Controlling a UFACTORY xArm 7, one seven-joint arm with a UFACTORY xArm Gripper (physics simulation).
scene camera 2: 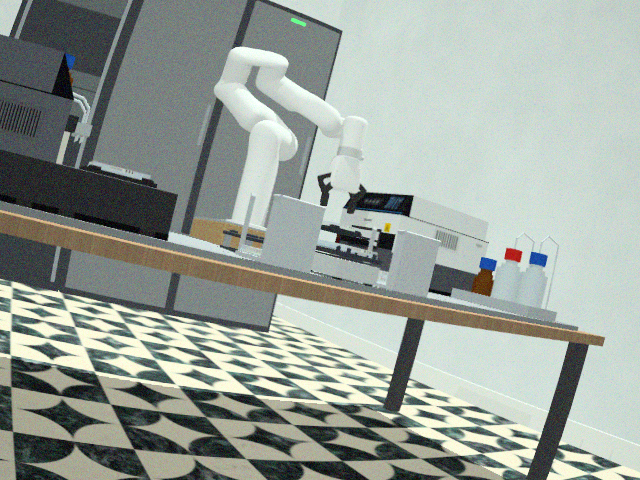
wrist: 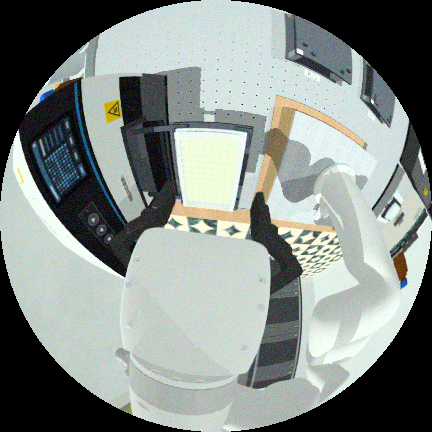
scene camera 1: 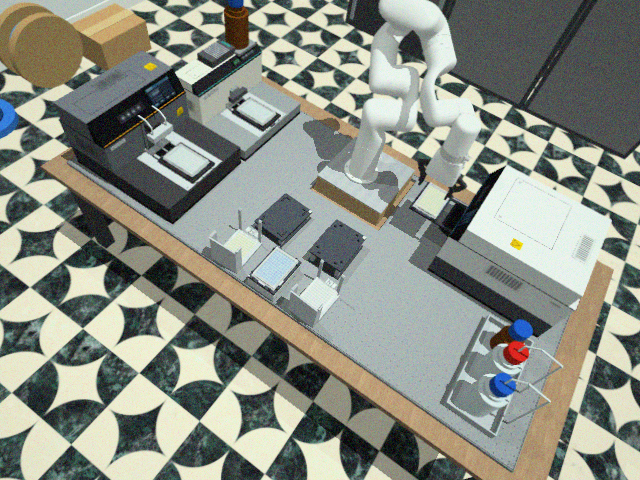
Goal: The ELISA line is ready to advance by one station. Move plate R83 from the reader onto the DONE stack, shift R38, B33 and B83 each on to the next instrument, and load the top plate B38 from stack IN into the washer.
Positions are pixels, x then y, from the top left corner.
Scene:
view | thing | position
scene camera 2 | my gripper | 336, 209
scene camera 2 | rack with cream plate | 290, 242
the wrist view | my gripper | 212, 194
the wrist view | instrument tray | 181, 124
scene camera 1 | my gripper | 433, 190
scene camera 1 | rack with cream plate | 232, 260

